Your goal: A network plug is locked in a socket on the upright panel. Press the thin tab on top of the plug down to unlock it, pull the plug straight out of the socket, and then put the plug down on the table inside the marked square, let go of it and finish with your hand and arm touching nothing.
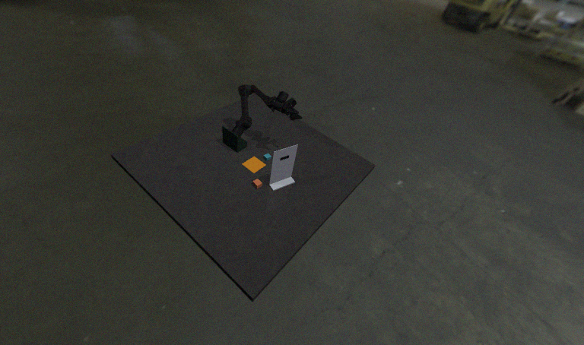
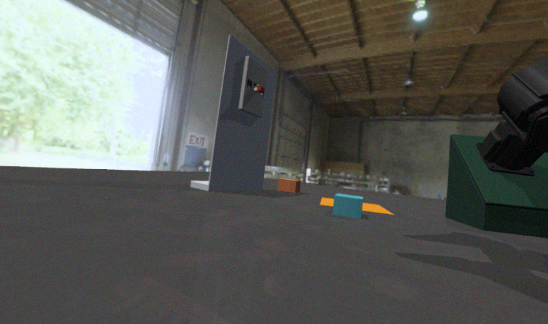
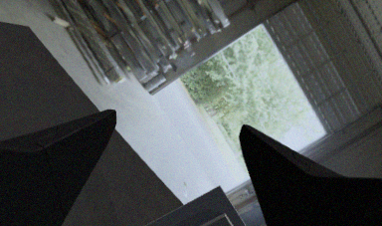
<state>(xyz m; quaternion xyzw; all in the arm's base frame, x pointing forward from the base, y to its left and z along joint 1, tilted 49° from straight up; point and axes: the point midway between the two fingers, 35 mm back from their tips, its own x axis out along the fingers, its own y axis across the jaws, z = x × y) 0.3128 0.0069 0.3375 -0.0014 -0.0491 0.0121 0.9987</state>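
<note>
Right now my gripper tip is 110 mm short of the network plug, 270 mm to the left of it and 120 mm above it. From my gripper tip the other things lie so: upright panel 130 mm ahead, 280 mm to the right, 210 mm below; then teal block 90 mm behind, 180 mm to the right, 330 mm below; then orange-brown block 40 mm ahead, 410 mm to the right, 330 mm below.
</note>
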